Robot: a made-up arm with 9 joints. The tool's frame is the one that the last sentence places. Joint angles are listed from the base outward.
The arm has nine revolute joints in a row. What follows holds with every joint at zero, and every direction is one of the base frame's.
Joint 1 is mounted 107 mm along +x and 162 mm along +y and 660 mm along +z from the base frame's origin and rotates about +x.
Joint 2 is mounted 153 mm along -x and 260 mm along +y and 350 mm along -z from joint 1 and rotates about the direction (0.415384, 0.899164, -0.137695).
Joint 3 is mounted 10 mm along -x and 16 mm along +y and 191 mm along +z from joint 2 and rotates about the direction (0.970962, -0.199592, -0.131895).
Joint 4 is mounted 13 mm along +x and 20 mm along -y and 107 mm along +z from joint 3 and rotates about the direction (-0.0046, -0.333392, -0.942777).
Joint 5 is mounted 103 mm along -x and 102 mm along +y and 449 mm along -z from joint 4 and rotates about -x.
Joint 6 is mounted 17 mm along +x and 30 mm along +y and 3 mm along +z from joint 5 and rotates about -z.
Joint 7 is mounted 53 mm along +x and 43 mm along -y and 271 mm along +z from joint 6 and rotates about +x.
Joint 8 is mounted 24 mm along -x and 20 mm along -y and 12 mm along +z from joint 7 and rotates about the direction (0.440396, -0.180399, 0.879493).
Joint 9 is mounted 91 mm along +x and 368 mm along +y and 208 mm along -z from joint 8 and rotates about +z.
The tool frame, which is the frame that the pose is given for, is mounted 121 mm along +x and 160 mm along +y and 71 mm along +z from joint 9; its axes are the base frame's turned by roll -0.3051, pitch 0.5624 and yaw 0.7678 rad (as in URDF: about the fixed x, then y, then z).
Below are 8 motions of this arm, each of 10 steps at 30 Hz.
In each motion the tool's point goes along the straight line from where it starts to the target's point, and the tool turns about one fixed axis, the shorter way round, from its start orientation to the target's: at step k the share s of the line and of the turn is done. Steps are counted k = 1, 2, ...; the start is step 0. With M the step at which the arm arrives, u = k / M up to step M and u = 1 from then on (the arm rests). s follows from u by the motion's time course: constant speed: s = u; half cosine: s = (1 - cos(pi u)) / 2; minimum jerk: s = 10 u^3 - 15 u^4 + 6 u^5.
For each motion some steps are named. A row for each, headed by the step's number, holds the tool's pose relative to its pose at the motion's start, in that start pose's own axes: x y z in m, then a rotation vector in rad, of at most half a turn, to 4 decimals.
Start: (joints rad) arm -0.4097 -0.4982 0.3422 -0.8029 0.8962 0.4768 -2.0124 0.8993 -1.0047
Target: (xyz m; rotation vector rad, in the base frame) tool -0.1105 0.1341 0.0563 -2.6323 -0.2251 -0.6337
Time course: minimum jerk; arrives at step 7
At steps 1, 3, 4, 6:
1: -0.0011 -0.0024 0.0012 0.0069 -0.0052 -0.0007
3: -0.0168 -0.0379 0.0193 0.1093 -0.0823 -0.0106
4: -0.0288 -0.0651 0.0332 0.1879 -0.1413 -0.0182
6: -0.0445 -0.1006 0.0513 0.2903 -0.2184 -0.0281

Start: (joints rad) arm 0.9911 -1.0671 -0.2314 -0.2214 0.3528 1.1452 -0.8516 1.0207 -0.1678
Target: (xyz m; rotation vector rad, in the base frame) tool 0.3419 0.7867 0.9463 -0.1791 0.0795 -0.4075
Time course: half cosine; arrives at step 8
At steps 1, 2, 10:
1: 0.0005 -0.0131 0.0054 0.0160 -0.0029 -0.0127
2: 0.0020 -0.0505 0.0207 0.0615 -0.0112 -0.0490
10: 0.0138 -0.3446 0.1413 0.4198 -0.0763 -0.3344

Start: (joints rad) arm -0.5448 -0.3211 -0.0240 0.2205 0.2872 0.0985 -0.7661 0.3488 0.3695
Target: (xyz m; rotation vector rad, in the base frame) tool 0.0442 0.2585 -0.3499 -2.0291 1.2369 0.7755
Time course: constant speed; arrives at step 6
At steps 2, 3, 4, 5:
2: -0.0036 0.0370 0.0006 -0.0503 -0.0058 0.0469
3: -0.0054 0.0555 0.0009 -0.0754 -0.0086 0.0703
4: -0.0072 0.0740 0.0012 -0.1006 -0.0115 0.0938
5: -0.0090 0.0924 0.0015 -0.1257 -0.0144 0.1172

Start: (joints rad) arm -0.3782 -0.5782 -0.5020 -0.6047 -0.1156 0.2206 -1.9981 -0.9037 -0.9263
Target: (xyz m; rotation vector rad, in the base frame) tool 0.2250 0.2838 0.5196 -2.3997 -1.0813 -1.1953
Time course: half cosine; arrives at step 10
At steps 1, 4, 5, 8, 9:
1: -0.0028 0.0017 0.0003 0.0045 0.0062 0.0114
4: -0.0396 0.0241 0.0044 0.0642 0.0870 0.1605
5: -0.0573 0.0349 0.0064 0.0928 0.1259 0.2323
8: -0.1036 0.0632 0.0116 0.1679 0.2278 0.4202
9: -0.1117 0.0681 0.0125 0.1811 0.2457 0.4532

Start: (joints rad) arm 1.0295 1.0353 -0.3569 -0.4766 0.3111 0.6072 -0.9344 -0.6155 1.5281
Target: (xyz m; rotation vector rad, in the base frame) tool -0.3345 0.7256 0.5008 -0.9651 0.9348 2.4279
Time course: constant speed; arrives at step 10
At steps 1, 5, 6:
1: 0.0031 -0.0042 -0.0021 0.0285 0.0261 -0.0200
5: 0.0157 -0.0211 -0.0103 0.1425 0.1304 -0.1001
6: 0.0189 -0.0253 -0.0124 0.1710 0.1564 -0.1201

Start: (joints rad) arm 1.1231 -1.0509 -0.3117 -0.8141 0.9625 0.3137 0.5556 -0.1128 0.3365
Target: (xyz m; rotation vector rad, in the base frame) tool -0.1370 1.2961 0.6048 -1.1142 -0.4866 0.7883
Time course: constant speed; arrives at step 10
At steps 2, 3, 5, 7, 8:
2: -0.0271 0.0072 0.0141 -0.0166 -0.0588 -0.0088
3: -0.0407 0.0107 0.0212 -0.0250 -0.0882 -0.0132
5: -0.0678 0.0179 0.0353 -0.0416 -0.1470 -0.0221
7: -0.0949 0.0250 0.0494 -0.0582 -0.2058 -0.0309
8: -0.1084 0.0286 0.0565 -0.0665 -0.2352 -0.0353

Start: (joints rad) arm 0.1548 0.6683 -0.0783 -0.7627 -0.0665 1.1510 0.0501 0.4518 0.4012
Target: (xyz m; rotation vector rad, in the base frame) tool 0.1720 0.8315 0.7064 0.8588 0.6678 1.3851
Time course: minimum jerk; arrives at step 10
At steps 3, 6, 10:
3: -0.0125 -0.0062 0.0211 0.0557 -0.0330 0.0406
6: -0.0523 -0.0261 0.0885 0.2331 -0.1382 0.1698
10: -0.0767 -0.0382 0.1296 0.3415 -0.2024 0.2487

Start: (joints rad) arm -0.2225 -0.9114 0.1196 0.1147 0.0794 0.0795 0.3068 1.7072 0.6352
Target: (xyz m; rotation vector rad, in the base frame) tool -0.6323 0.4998 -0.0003 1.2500 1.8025 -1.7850
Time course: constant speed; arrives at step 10
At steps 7, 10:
7: -0.0646 -0.0843 -0.0049 -0.3851 0.1322 -0.1266
10: -0.0923 -0.1204 -0.0070 -0.5502 0.1888 -0.1809

